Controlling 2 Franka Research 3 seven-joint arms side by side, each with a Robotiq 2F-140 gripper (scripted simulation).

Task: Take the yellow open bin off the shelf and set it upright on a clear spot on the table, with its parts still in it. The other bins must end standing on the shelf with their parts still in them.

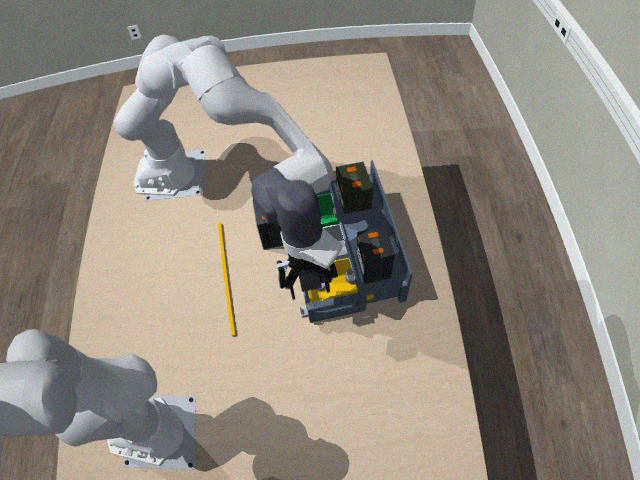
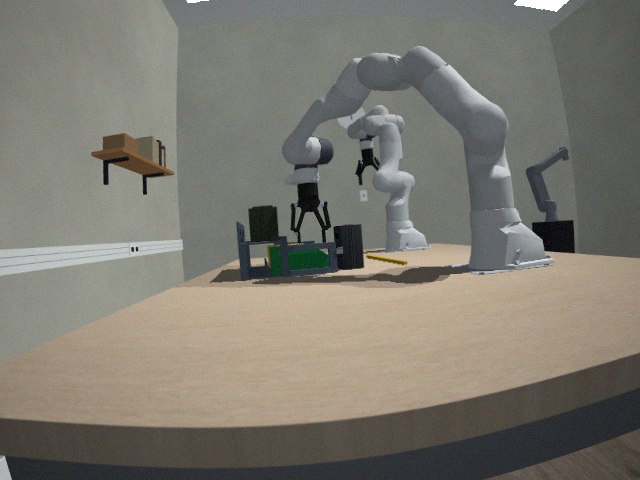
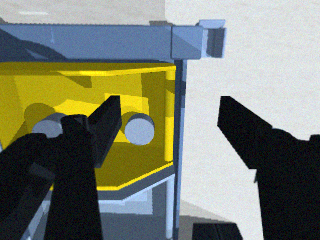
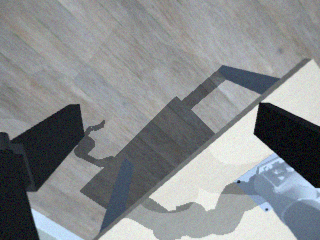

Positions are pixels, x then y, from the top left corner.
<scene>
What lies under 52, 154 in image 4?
The right gripper.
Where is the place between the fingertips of the left gripper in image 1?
310, 291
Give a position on a yellow bin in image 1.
338, 287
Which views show the left gripper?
Image 1, image 2 and image 3 only.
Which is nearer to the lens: the yellow bin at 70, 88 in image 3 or the blue-grey shelf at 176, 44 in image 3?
The blue-grey shelf.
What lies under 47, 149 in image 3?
The left gripper.
</scene>
